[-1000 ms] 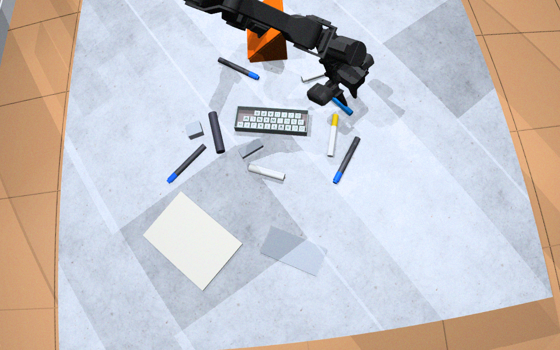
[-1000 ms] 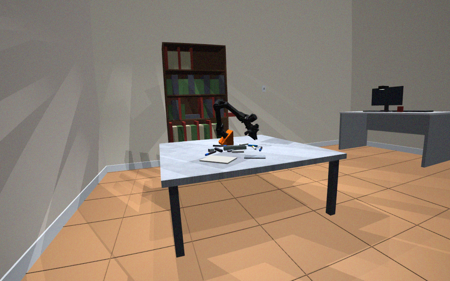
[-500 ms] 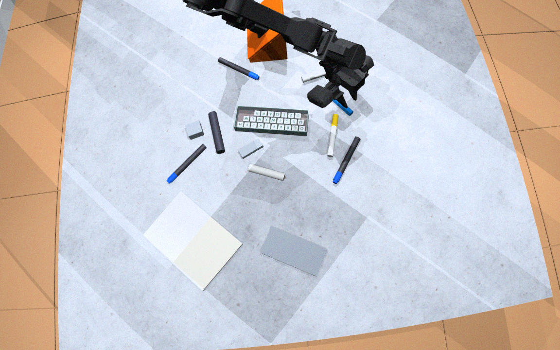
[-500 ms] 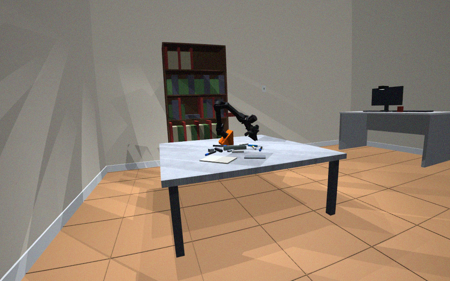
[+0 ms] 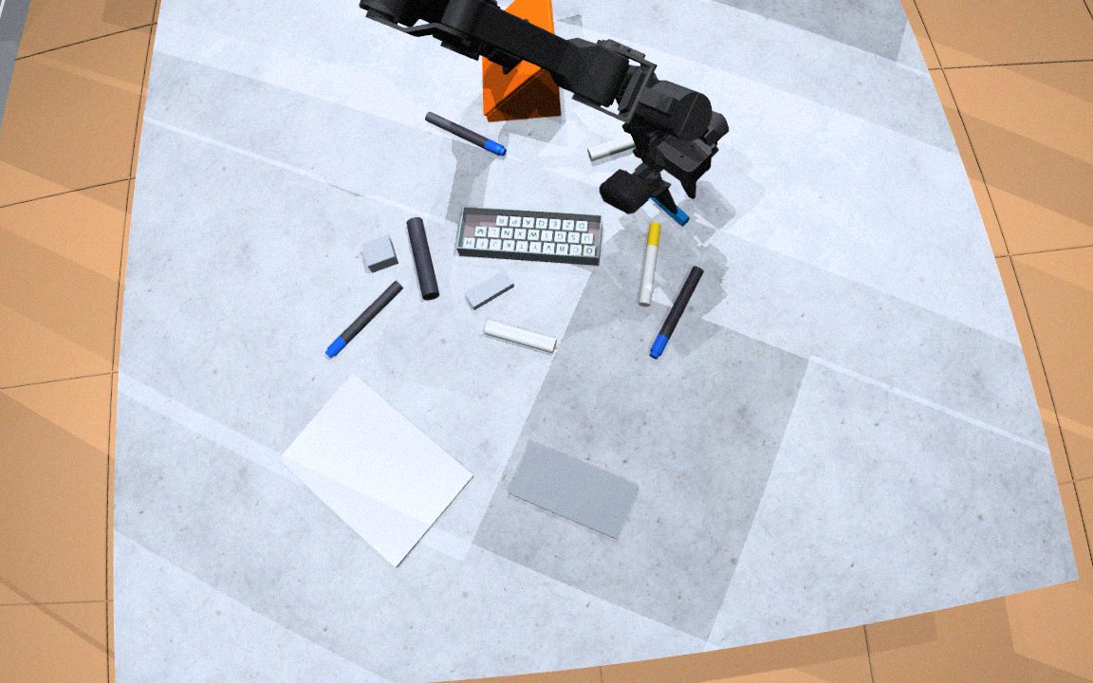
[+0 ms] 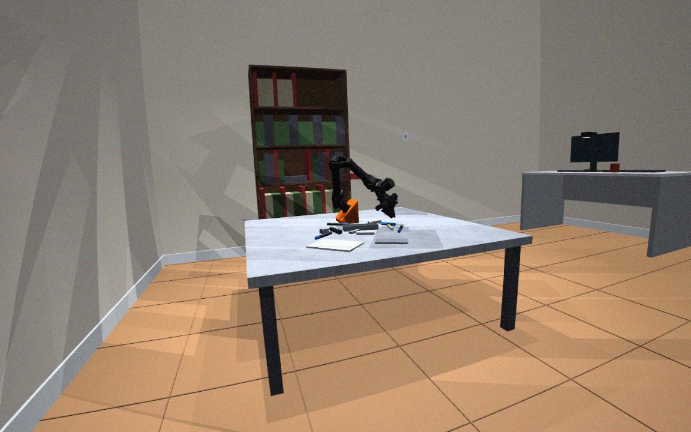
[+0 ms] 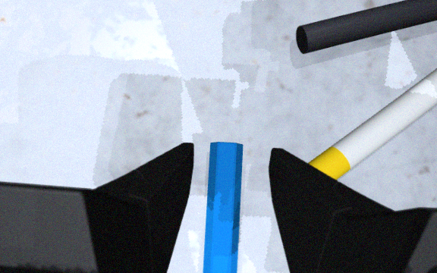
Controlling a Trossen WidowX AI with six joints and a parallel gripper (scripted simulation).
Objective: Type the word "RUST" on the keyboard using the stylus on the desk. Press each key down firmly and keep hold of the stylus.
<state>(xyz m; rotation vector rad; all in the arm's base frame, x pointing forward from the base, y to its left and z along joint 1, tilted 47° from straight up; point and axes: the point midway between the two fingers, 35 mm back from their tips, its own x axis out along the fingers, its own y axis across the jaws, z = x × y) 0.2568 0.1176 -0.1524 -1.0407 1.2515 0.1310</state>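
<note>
My gripper tip is 6 cm past the blue stylus, 4 cm to the left of it and 4 cm above it. Round my gripper tip: yellow-capped marker (5 cm ahead, 5 cm to the right, 4 cm below); T key (2 cm ahead, 22 cm to the right, 3 cm below); dark cylinder (2 cm ahead, 36 cm to the right, 4 cm below).
</note>
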